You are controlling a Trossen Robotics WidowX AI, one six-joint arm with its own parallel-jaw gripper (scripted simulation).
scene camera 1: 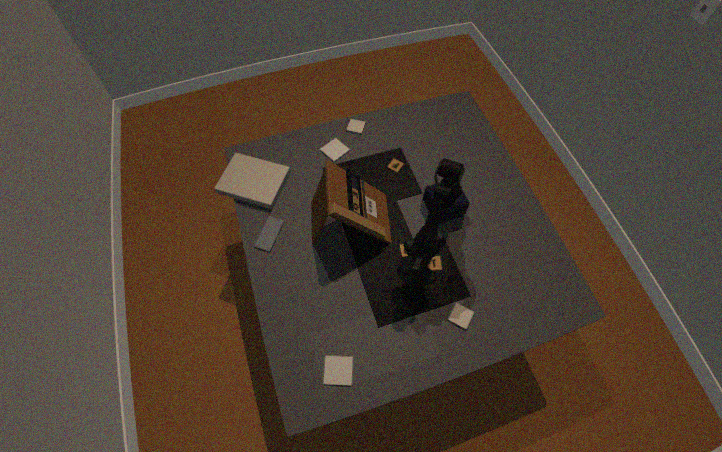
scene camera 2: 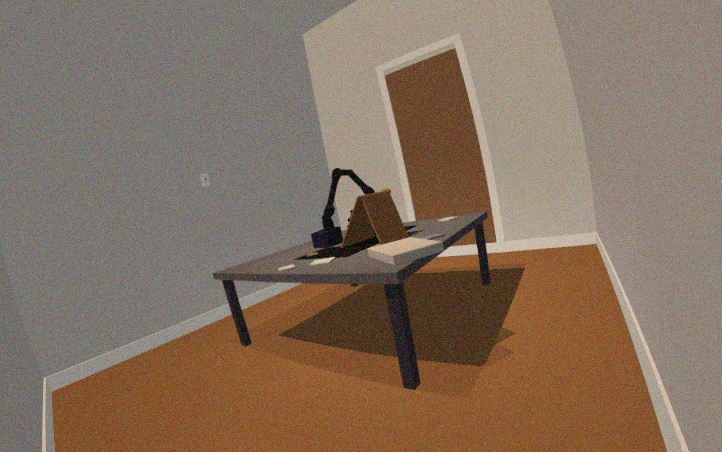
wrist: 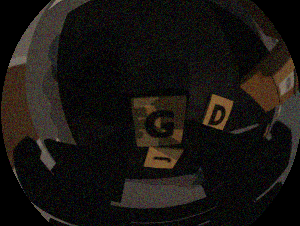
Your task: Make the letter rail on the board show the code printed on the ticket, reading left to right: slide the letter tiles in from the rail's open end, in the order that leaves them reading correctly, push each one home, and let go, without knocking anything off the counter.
Observation:
In view: my gripper (wrist: 159, 124), a flat white box (scene camera 1: 260, 182), a black mat (wrist: 103, 61) and a brown tent-shaped board (scene camera 1: 333, 197).
The flat white box shows as well in scene camera 2 (scene camera 2: 399, 252). The brown tent-shaped board shows as well in scene camera 2 (scene camera 2: 373, 213).

